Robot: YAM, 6 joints.
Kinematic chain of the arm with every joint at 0, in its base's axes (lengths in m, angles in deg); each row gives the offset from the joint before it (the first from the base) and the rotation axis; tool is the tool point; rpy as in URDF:
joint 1: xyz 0 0 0.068 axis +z
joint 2: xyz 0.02 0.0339 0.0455 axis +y
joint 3: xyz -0.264 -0.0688 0 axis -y
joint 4: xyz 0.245 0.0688 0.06 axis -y
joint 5: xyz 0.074 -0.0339 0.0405 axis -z
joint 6: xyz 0.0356 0 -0.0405 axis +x
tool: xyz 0 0 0 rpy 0 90 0
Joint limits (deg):
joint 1: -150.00..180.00
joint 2: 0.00..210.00
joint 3: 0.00..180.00
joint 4: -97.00..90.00
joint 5: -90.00..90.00
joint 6: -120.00..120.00
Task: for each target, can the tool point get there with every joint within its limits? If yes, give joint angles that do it. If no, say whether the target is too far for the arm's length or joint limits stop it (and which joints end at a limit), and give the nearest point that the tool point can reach.
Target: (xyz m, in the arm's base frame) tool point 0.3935 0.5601 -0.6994
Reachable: no: too far | nearest point 0.2551 0.3631 -0.3232 | short by 0.447 m
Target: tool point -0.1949 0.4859 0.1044
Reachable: yes | joints 114.03 162.35 151.85 -79.67 33.94 -97.07
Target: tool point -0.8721 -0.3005 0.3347
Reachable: no: too far | nearest point -0.5480 -0.2967 0.2641 | short by 0.332 m
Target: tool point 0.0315 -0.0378 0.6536
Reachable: yes | joints 119.93 70.85 165.06 -66.31 13.66 -17.09
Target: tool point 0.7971 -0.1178 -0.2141
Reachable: no: too far | nearest point 0.5912 -0.0874 -0.1273 | short by 0.225 m
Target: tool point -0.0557 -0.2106 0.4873
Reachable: yes | joints 80.85 17.84 111.09 -62.89 -37.16 90.03
